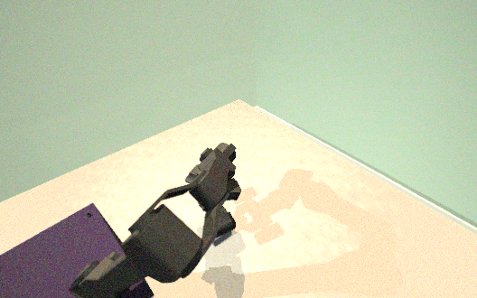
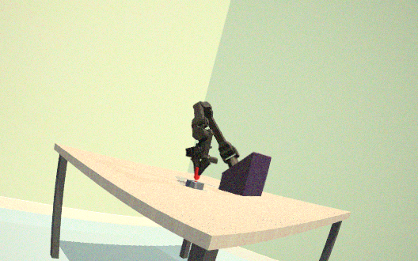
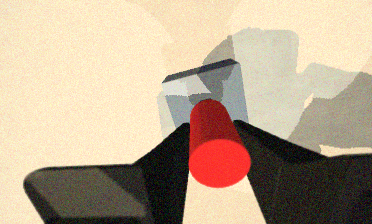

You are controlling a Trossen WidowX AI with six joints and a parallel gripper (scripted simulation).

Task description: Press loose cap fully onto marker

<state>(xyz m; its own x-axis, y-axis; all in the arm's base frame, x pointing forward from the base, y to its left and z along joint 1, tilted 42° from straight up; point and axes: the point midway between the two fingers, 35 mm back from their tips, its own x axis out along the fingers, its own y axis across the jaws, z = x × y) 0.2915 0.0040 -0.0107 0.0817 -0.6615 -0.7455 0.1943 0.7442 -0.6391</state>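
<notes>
Now: the red cap 10 mm above my gripper tip. Round my gripper tip: holder block 50 mm below.
</notes>
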